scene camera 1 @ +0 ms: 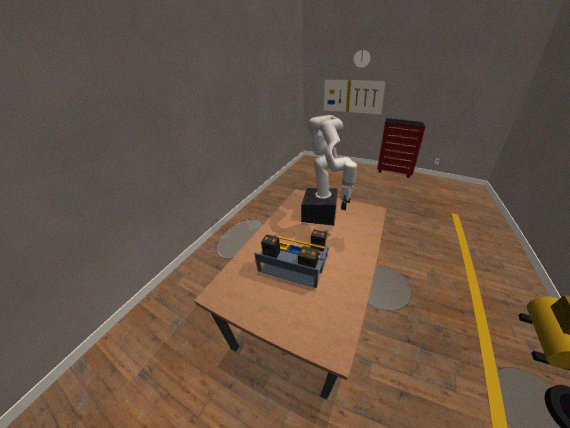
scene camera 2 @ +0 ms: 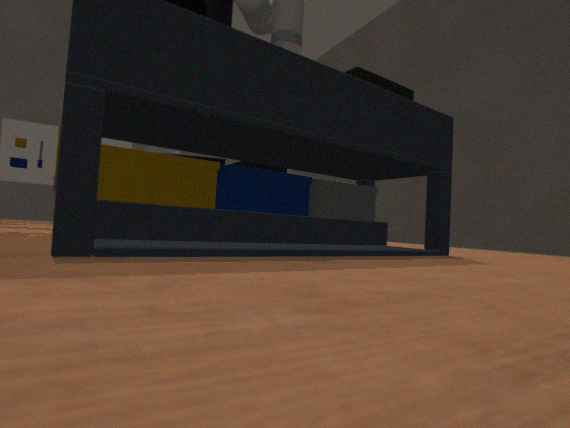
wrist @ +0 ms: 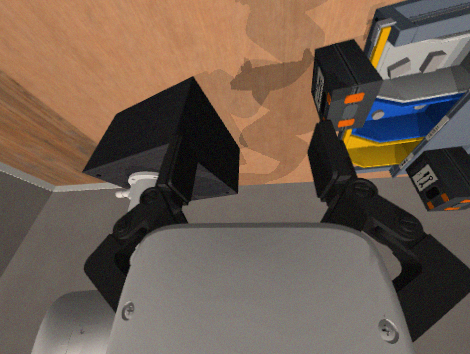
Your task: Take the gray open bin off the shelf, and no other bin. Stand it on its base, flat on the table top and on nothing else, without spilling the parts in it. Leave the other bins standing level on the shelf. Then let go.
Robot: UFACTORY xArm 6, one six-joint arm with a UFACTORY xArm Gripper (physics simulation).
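Frame: origin at the arm's base, x right, y ahead, z up, level; centimetres.
Where they show: gripper, between the fingertips: (scene camera 1: pixel 345 206) (wrist: pixel 248 141); arm's base, origin of its link: (scene camera 1: pixel 323 194).
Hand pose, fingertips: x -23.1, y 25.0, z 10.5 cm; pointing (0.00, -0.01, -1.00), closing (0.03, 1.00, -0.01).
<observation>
Each offset is from my fingertips to the top centre of the thing. "spot": to the spot under its first point.
The gray bin {dx +10.3, dy +30.1, dz -20.4 cm} (scene camera 2: pixel 342 200) (wrist: pixel 422 90) is in the shelf (scene camera 1: pixel 287 265) (scene camera 2: pixel 250 90) (wrist: pixel 435 25), at the end of the row beside the blue bin {dx +21.4, dy +31.3, dz -20.4 cm} (scene camera 1: pixel 294 249) (scene camera 2: pixel 265 192) (wrist: pixel 410 125). The yellow bin {dx +32.6, dy +32.4, dz -20.4 cm} (scene camera 1: pixel 284 246) (scene camera 2: pixel 155 175) (wrist: pixel 380 152) is on the blue bin's other side. Gray blocky parts show inside the gray bin in the wrist view, where its right part is cut off. My gripper (scene camera 1: pixel 345 204) (wrist: pixel 248 141) is open and empty, above the table beside the robot's base, well apart from the shelf. In scene camera 1 the gray bin is mostly hidden.
A black case {dx +12.0, dy +15.0, dz -15.3 cm} (scene camera 1: pixel 318 237) (wrist: pixel 350 90) with orange latches stands on the robot's side of the shelf, near the gray bin. A yellow bar {dx +22.5, dy +20.8, dz -22.0 cm} (scene camera 1: pixel 300 242) runs along that side. Two more cases {spot: dx +30.1, dy +45.0, dz -8.1 cm} (scene camera 1: pixel 270 246) {dx +9.2, dy +39.8, dz -8.8 cm} (scene camera 1: pixel 308 256) stand on the shelf's top board. The black base box (scene camera 1: pixel 318 212) stands on the table.
</observation>
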